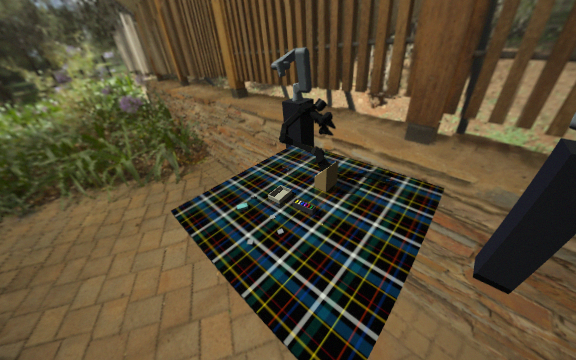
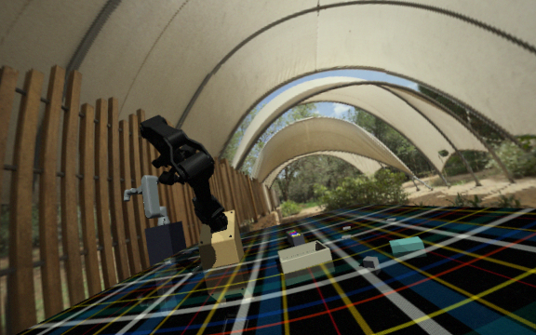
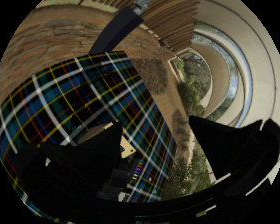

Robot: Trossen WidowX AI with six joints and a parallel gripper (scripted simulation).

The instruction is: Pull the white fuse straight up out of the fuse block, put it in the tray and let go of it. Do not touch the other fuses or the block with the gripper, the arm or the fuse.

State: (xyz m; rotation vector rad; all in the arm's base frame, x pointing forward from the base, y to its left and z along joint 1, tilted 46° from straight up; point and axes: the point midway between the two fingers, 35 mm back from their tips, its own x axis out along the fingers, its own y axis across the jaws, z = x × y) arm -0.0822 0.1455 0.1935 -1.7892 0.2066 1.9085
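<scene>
Right now my gripper tip is 37 cm short of the white fuse and 34 cm above it. The rest, counted from my gripper tip: cream tray 36 cm ahead, 18 cm to the right, 36 cm below; then teal block 59 cm ahead, 29 cm to the right, 36 cm below.
</scene>
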